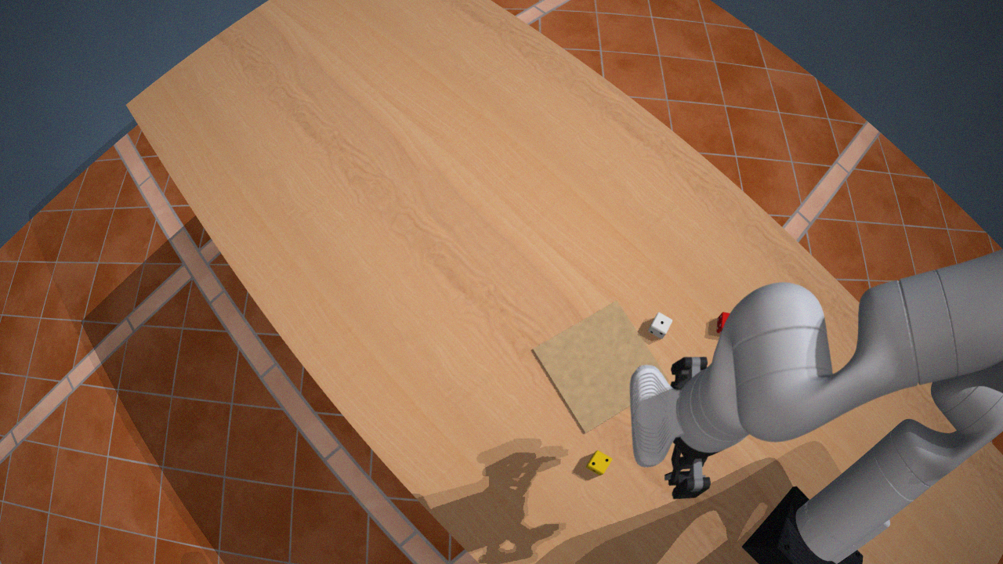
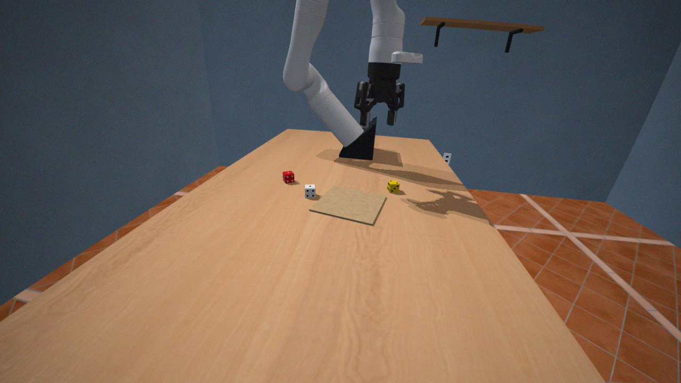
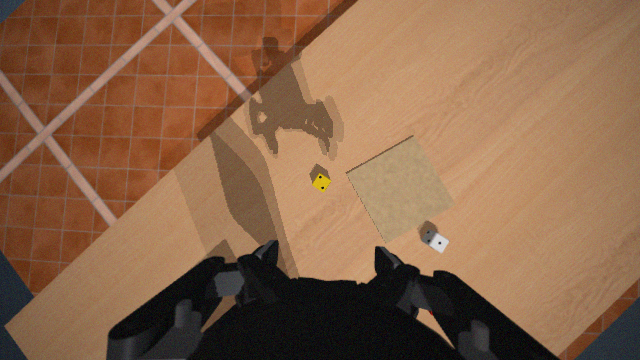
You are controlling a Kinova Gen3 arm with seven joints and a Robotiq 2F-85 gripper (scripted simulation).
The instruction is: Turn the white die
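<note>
Right now my hand is 160 mm to the left of the white die, 150 mm above it and 90 mm short of it. The rest, counted from my hand: tan mat 160 mm below, 130 mm ahead, 70 mm to the right; yellow die 150 mm below, 50 mm to the left, 50 mm ahead; red die 230 mm to the right, 150 mm below, 10 mm ahead.
</note>
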